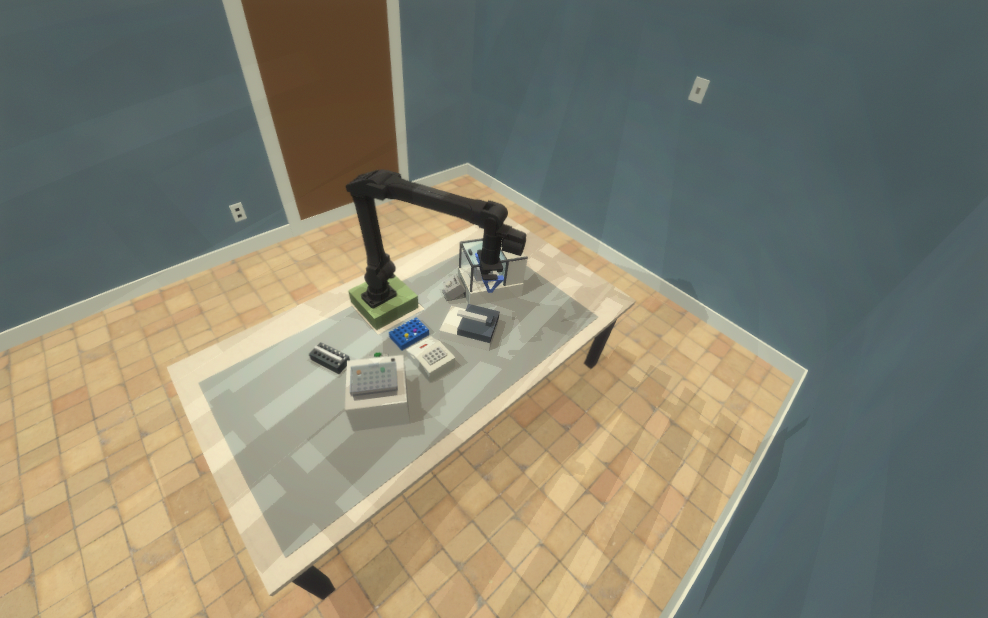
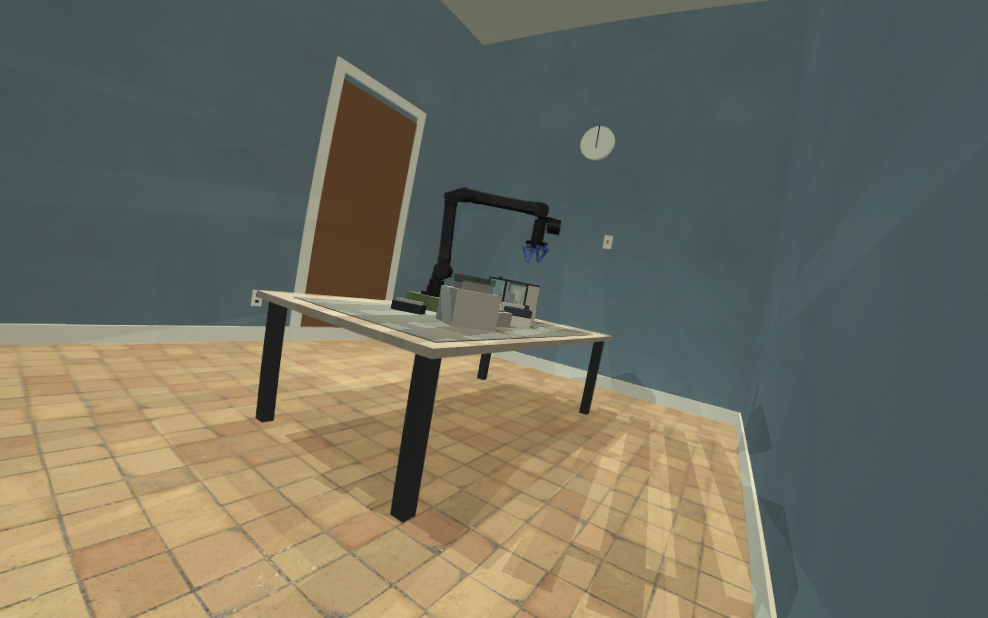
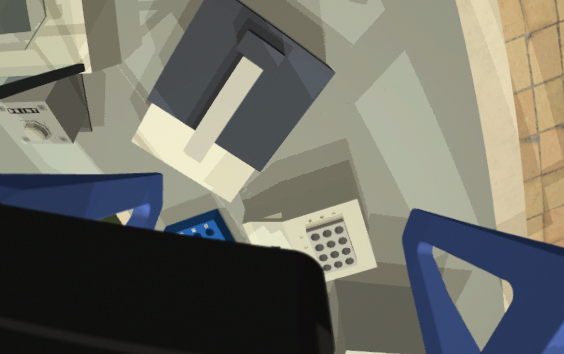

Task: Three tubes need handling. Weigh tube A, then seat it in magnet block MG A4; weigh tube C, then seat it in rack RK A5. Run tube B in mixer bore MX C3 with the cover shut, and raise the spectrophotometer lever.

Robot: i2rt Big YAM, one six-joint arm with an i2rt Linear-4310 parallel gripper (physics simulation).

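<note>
My gripper is open and empty, high above the table near the glass-walled balance. The dark spectrophotometer has a pale lever lying along its top. A cream mixer-like unit shows open bores and no cover over them. The blue rack holds yellow and magenta tubes. A grey holed block bears orange and green spots. The black block lies left. Tube letters are unreadable.
A PRINT button box stands beside the balance. The grey block sits on a tall pale box. A small green object shows behind it. The arm stands on a green base at the table's back edge.
</note>
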